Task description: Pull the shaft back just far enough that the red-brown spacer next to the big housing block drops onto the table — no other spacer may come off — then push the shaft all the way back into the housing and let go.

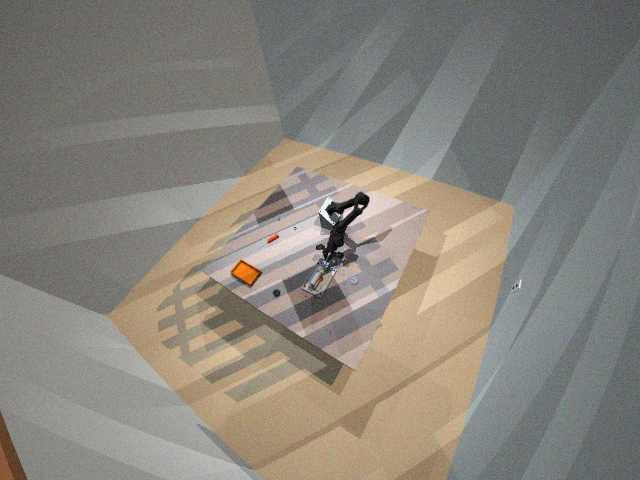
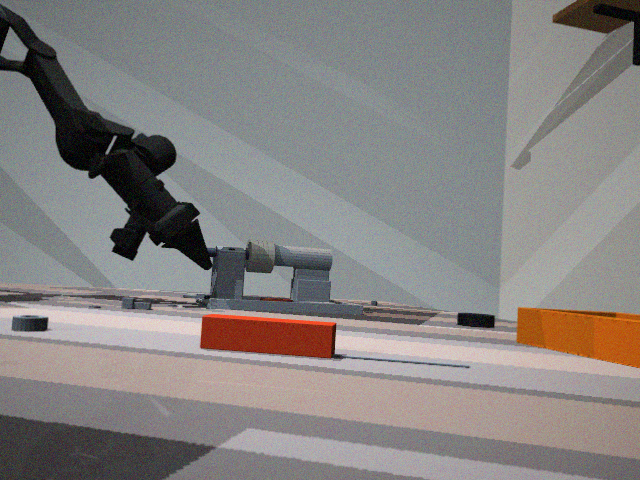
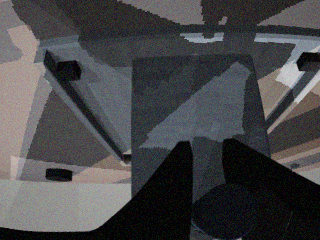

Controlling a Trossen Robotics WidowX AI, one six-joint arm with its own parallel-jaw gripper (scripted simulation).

Note:
In view: the gripper (image 2: pixel 209 268).
The gripper is seen too in image 3 (image 3: pixel 205 150).

